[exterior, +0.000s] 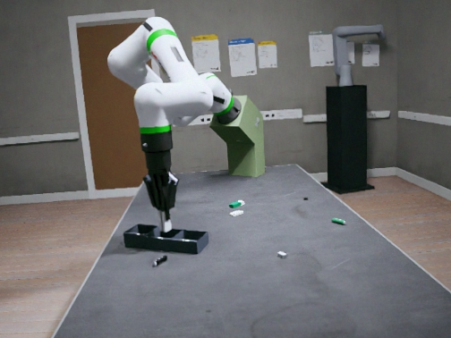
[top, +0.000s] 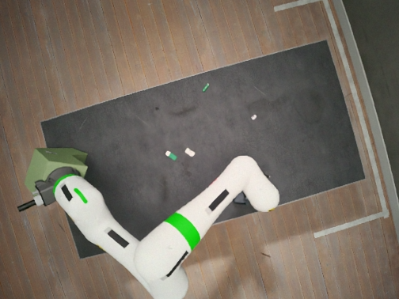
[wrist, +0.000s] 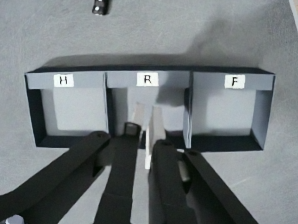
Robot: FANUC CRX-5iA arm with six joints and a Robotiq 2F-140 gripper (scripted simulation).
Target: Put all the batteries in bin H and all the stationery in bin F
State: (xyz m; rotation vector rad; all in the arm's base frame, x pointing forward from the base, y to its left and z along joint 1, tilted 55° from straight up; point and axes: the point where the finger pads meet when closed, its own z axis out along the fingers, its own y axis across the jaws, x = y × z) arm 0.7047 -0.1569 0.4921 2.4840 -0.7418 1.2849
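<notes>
My gripper is now 60 mm above the tray. Also, from my hand: black battery (130 mm ahead, 80 mm below, 40 mm to the right); green-and-white block (320 mm to the left, 300 mm behind, 80 mm below); white eraser-like piece (280 mm to the left, 190 mm behind, 80 mm below).
</notes>
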